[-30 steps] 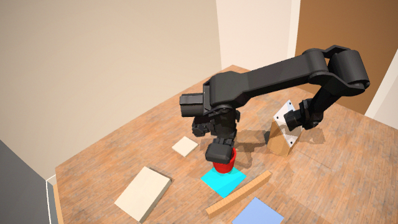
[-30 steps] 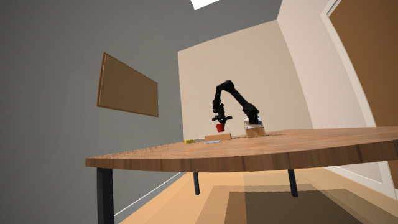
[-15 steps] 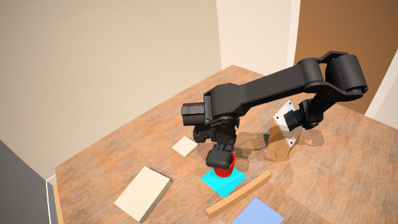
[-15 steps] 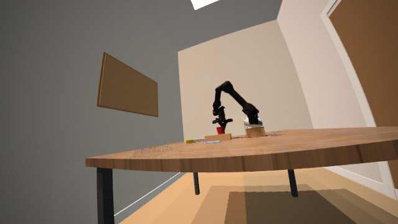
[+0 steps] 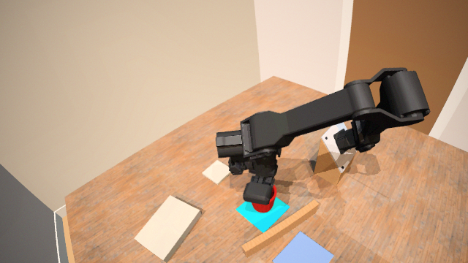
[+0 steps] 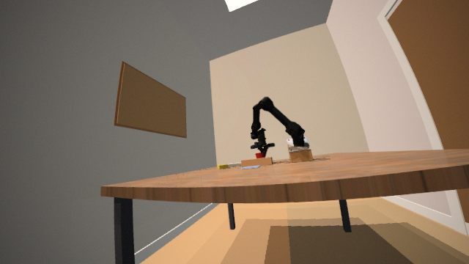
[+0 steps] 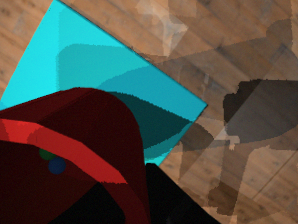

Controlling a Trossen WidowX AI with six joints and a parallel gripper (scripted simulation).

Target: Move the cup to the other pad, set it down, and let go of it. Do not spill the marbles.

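My gripper tip is now 40 mm to the right of the blue marble, 30 mm short of it and 20 mm above it. Round my gripper tip: cyan pad: 60 mm below, 20 mm to the left, 20 mm ahead; wooden bar: 120 mm to the left, 40 mm below, 30 mm ahead; cup: 20 mm to the left, 20 mm ahead.
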